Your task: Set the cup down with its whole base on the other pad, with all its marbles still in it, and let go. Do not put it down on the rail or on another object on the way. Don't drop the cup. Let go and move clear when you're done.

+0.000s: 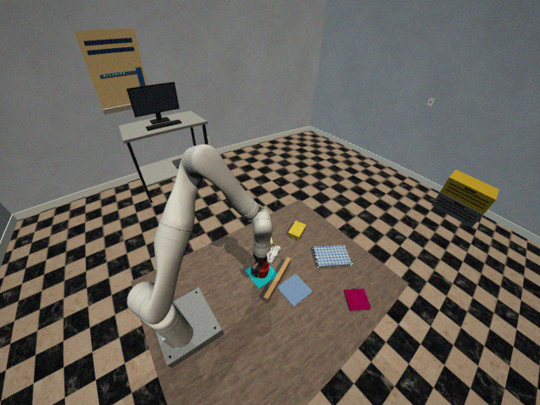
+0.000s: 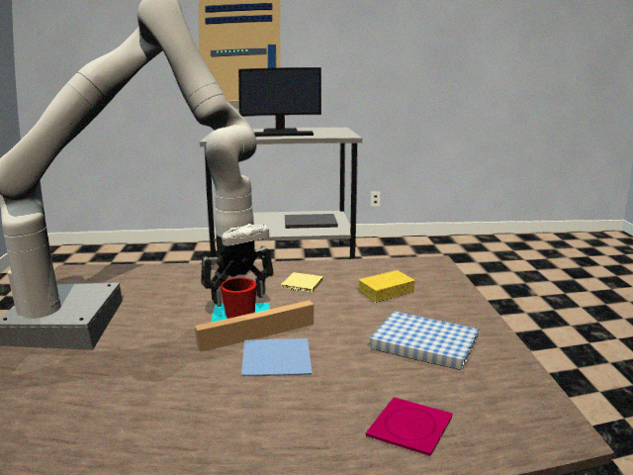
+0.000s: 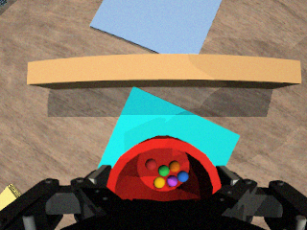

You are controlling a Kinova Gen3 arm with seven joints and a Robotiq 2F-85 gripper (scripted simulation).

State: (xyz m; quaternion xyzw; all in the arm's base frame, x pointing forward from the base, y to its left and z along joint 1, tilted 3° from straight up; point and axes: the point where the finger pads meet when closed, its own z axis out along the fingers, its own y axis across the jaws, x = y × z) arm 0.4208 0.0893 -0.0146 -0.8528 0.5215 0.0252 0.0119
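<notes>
My gripper is now 20 mm above the red cup. Round my hand: tan wooden rail 80 mm to the right, 40 mm ahead, 30 mm below; then yellow block 320 mm ahead, 120 mm to the left, 30 mm below.
</notes>
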